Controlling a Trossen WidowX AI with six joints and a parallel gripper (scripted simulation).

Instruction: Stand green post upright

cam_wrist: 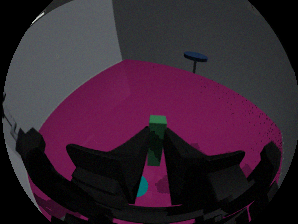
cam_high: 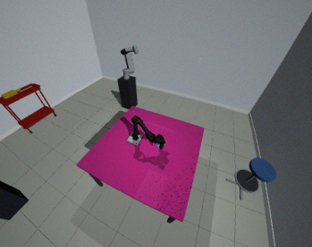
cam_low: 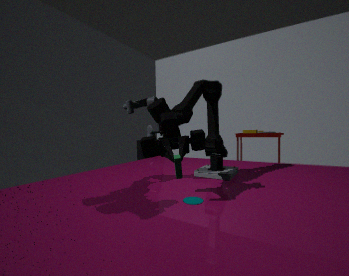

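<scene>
My gripper tip is 80 mm past the cyan circle and 130 mm above it. Round my gripper tip: green post (10 mm behind, 20 mm below).
</scene>
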